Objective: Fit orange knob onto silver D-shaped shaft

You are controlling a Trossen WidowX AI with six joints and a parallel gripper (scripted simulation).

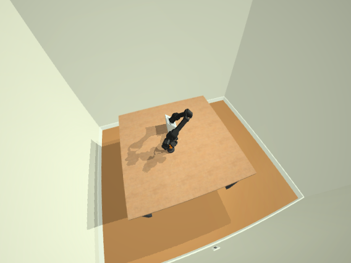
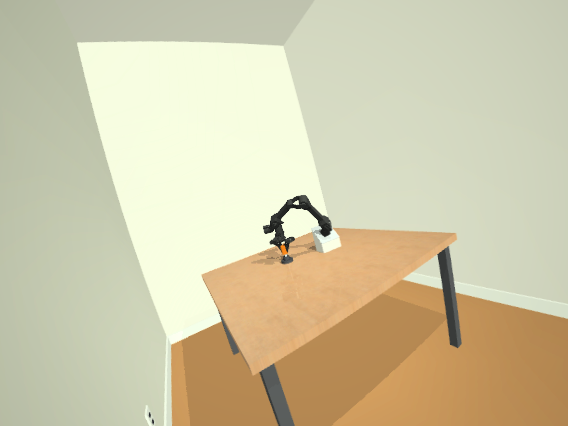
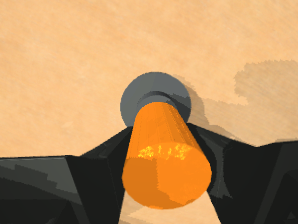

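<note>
Now: gripper tip 3 cm below the orange knob. Also, from my gripper tip: pedestal: 4 cm below.
</note>
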